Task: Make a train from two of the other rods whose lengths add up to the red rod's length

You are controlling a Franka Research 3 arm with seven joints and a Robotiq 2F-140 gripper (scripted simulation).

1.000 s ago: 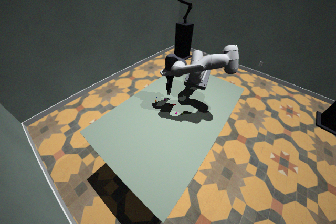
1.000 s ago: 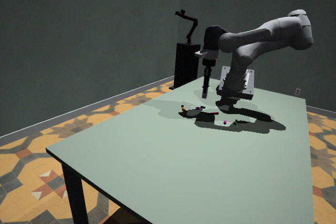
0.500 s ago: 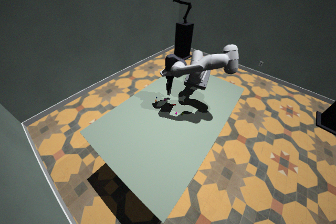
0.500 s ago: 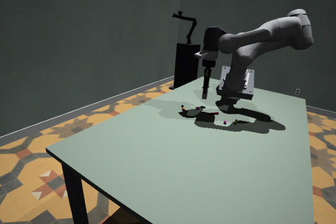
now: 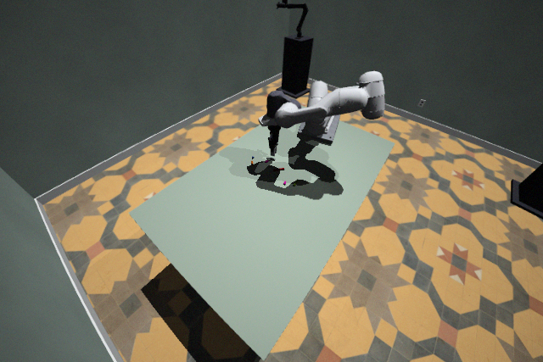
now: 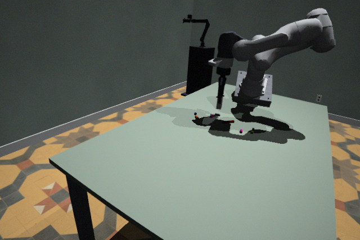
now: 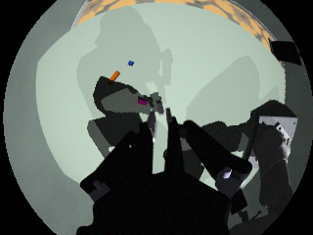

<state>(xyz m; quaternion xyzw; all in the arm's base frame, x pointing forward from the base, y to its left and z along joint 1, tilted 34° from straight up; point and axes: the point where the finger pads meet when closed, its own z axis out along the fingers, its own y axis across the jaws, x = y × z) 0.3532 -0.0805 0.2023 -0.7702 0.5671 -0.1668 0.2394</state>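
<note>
Right now the grey rod is 7 cm below my hand. Also, from my hand: red rod: 9 cm to the left, 7 cm below, 5 cm ahead; then blue rod: 10 cm to the right, 8 cm ahead, 7 cm below; then orange rod: 12 cm ahead, 7 cm below, 6 cm to the right.
</note>
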